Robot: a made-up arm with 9 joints. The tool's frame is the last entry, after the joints. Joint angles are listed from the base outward.
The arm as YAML. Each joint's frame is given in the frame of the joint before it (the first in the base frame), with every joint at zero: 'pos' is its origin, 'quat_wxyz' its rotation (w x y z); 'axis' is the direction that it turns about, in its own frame. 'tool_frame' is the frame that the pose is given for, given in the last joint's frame.
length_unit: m
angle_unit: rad
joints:
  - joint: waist
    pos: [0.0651, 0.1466, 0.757]
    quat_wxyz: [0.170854, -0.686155, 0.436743, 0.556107]
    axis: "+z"
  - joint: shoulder
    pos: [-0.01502, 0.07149, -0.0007]
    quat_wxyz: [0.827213, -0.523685, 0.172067, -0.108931]
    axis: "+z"
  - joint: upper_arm
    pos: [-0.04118, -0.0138, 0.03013]
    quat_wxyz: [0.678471, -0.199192, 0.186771, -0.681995]
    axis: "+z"
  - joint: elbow
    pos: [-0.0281, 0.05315, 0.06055]
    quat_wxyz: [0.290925, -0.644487, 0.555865, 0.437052]
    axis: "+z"
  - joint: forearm
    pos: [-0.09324, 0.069, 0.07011]
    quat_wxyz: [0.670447, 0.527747, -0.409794, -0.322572]
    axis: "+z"
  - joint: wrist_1
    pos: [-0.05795, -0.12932, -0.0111]
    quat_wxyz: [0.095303, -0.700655, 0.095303, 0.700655]
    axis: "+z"
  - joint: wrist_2
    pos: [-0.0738, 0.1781, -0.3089]
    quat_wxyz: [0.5, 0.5, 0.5, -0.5]
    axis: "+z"
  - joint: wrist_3
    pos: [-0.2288, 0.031, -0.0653]
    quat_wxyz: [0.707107, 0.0, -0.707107, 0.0]
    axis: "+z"
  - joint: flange
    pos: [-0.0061, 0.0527, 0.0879]
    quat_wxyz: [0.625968, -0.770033, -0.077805, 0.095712]
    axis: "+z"
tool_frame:
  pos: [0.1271, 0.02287, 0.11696]
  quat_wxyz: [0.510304, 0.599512, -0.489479, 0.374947]
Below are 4 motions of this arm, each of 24 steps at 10 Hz.
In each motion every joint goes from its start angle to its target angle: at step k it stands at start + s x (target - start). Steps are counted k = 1, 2, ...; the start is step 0. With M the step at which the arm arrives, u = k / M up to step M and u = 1 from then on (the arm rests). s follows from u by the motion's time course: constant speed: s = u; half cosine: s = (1 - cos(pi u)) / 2; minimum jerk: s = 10 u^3 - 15 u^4 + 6 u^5.
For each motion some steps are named. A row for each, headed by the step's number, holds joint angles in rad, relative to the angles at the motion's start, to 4 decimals.
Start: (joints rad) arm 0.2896 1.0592 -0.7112 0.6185 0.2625 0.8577 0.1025 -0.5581 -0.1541
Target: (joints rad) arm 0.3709 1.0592 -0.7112 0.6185 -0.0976 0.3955 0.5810 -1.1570 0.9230
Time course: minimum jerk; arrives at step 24
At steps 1, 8, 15, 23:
1: 0.0001 0.0000 0.0000 0.0000 -0.0002 -0.0003 0.0003 -0.0004 0.0007
8: 0.0171 0.0000 0.0000 0.0000 -0.0756 -0.0970 0.1004 -0.1257 0.2261
15: 0.0589 0.0000 0.0000 0.0000 -0.2610 -0.3350 0.3468 -0.4341 0.7807
23: 0.0812 0.0000 0.0000 0.0000 -0.3599 -0.4619 0.4782 -0.5985 1.0764

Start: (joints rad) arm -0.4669 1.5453 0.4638 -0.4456 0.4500 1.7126 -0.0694 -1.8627 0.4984
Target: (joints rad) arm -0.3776 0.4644 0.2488 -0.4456 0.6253 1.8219 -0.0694 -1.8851 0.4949
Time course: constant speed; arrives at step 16
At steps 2, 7, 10, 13, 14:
2: 0.0112 -0.1351 -0.0269 0.0000 0.0219 0.0137 0.0000 -0.0028 -0.0004
7: 0.0391 -0.4729 -0.0941 0.0000 0.0767 0.0478 0.0000 -0.0098 -0.0015
10: 0.0558 -0.6756 -0.1344 0.0000 0.1096 0.0683 0.0000 -0.0140 -0.0022
13: 0.0726 -0.8782 -0.1747 0.0000 0.1424 0.0888 0.0000 -0.0182 -0.0028
14: 0.0781 -0.9458 -0.1881 0.0000 0.1534 0.0956 0.0000 -0.0196 -0.0031

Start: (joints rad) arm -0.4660 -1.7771 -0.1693 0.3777 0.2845 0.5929 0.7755 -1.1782 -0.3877
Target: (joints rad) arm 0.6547 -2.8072 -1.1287 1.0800 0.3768 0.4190 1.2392 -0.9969 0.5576
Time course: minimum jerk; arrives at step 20
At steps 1, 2, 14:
1: 0.0013 -0.0012 -0.0011 0.0008 0.0001 -0.0002 0.0005 0.0002 0.0011
2: 0.0096 -0.0088 -0.0082 0.0060 0.0008 -0.0015 0.0040 0.0016 0.0081
14: 0.9379 -0.8621 -0.8029 0.5878 0.0772 -0.1455 0.3881 0.1517 0.7911

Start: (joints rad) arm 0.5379 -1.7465 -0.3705 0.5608 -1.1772 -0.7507 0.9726 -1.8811 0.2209
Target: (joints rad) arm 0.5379 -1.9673 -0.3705 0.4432 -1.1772 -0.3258 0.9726 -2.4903 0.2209
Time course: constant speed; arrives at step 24
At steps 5, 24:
5: 0.0000 -0.0460 0.0000 -0.0245 0.0000 0.0885 0.0000 -0.1269 0.0000
24: 0.0000 -0.2208 0.0000 -0.1176 0.0000 0.4249 0.0000 -0.6092 0.0000

